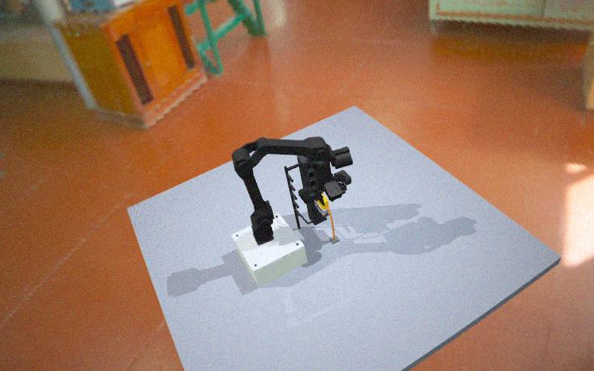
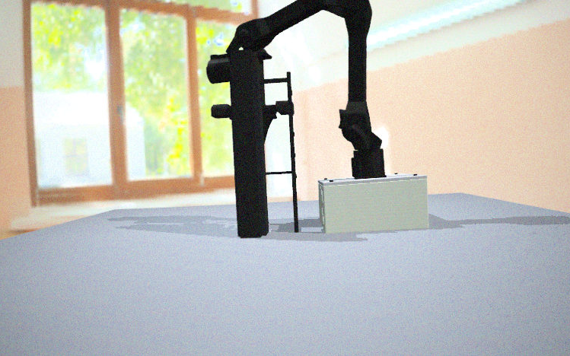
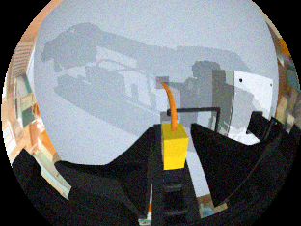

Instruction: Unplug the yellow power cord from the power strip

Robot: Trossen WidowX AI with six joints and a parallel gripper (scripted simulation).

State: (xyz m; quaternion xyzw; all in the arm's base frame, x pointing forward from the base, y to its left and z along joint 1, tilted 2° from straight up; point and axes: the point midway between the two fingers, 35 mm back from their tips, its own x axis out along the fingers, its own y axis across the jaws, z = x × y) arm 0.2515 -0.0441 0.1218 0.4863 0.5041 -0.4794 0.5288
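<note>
The yellow plug is 50 mm to the left of my gripper tip, 10 mm below it and 10 mm behind it.
</note>
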